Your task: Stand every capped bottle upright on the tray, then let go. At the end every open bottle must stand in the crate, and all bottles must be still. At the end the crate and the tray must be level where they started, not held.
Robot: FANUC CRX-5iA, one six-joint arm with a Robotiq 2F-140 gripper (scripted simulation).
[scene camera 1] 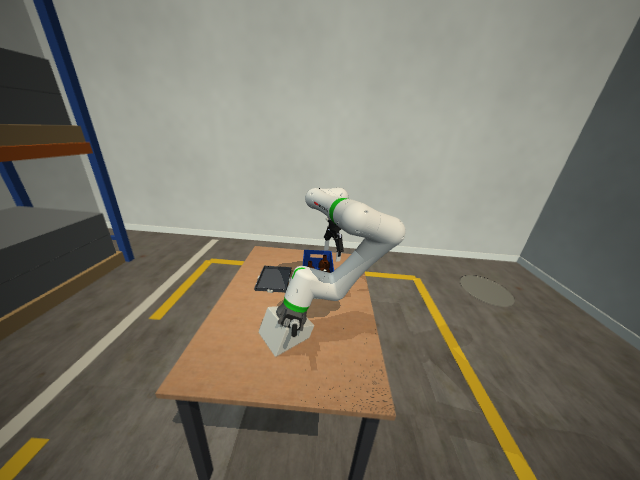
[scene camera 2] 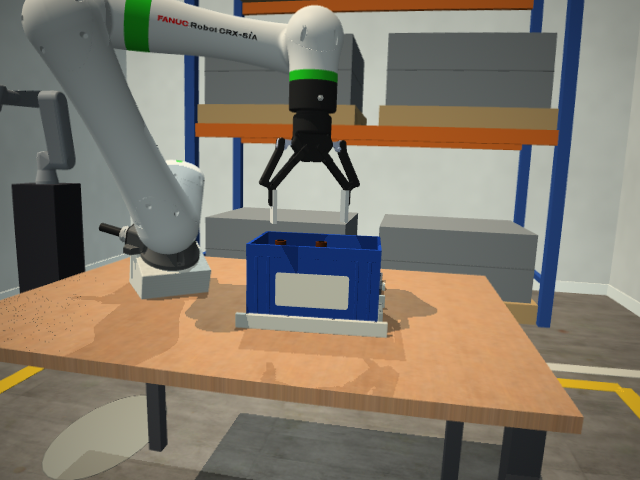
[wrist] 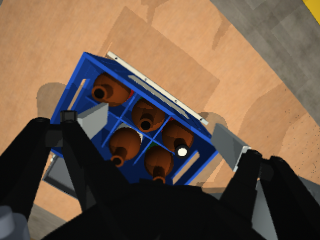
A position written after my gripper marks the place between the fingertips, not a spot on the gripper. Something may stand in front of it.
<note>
I see my gripper (scene camera 2: 309, 222), a blue crate (wrist: 90, 66), a dark tray (scene camera 1: 276, 278), a bottle (wrist: 125, 141) and a bottle (wrist: 176, 137).
The dark tray shows as well in the wrist view (wrist: 57, 175). My gripper is seen too in the wrist view (wrist: 161, 123).
</note>
